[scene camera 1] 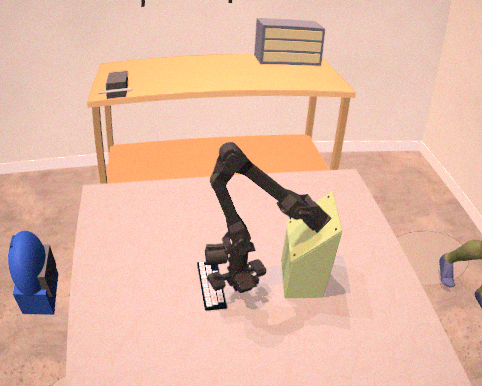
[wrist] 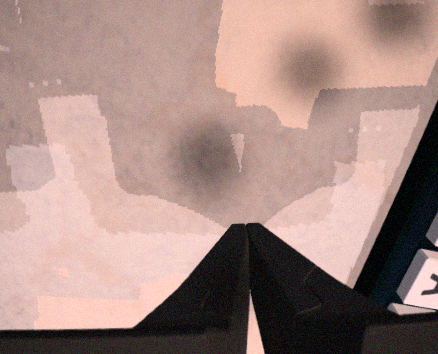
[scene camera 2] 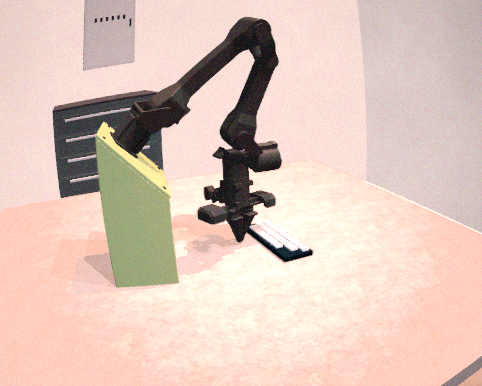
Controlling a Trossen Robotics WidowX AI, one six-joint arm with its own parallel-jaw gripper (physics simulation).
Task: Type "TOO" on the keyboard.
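Frame: origin at the arm's base, x ahead, y left, z up, level; metres.
Seen in the pictures: gripper, fingertip midpoint: (scene camera 1: 235, 290) (wrist: 245, 236) (scene camera 2: 239, 241); arm's base at its link origin: (scene camera 1: 320, 221) (scene camera 2: 122, 145).
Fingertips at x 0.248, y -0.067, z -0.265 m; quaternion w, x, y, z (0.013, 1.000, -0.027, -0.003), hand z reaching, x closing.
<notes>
Pixels of each thing's middle, then the offset from my fingertips to it. Level surfaces: height alone.
- keyboard at the middle of its body: (scene camera 2: 276, 239) (scene camera 1: 211, 284) dx +0.063, dy -0.057, dz +0.003 m
- looks like Y at the middle of its body: (wrist: 435, 281) dx +0.056, dy -0.016, dz +0.009 m
- table at its surface level: dz -0.006 m
The keyboard (scene camera 1: 206, 284) (scene camera 2: 280, 241) (wrist: 407, 220), dark-framed with white keys, lies on the table. Its long edge crosses the right of the wrist view, where a key that looks like Y (wrist: 425, 282) partly shows. T and O cannot be made out in any view. My gripper (scene camera 1: 244, 288) (scene camera 2: 240, 239) (wrist: 245, 236) is shut and empty, pointing down. Its tips are above the table, beside the keyboard on the side toward the arm's stand, not over the keys. In scene camera 1 the gripper body partly covers the keyboard's right side.
The green stand (scene camera 1: 305, 272) (scene camera 2: 140, 225) holds the arm's base on the table (scene camera 1: 135, 330) (scene camera 2: 250, 330). A wooden workbench (scene camera 1: 200, 80) with a small drawer unit (scene camera 1: 292, 45) stands behind. A blue object (scene camera 1: 27, 262) is beyond the left edge. Dark drawers (scene camera 2: 75, 130) stand behind the stand.
</notes>
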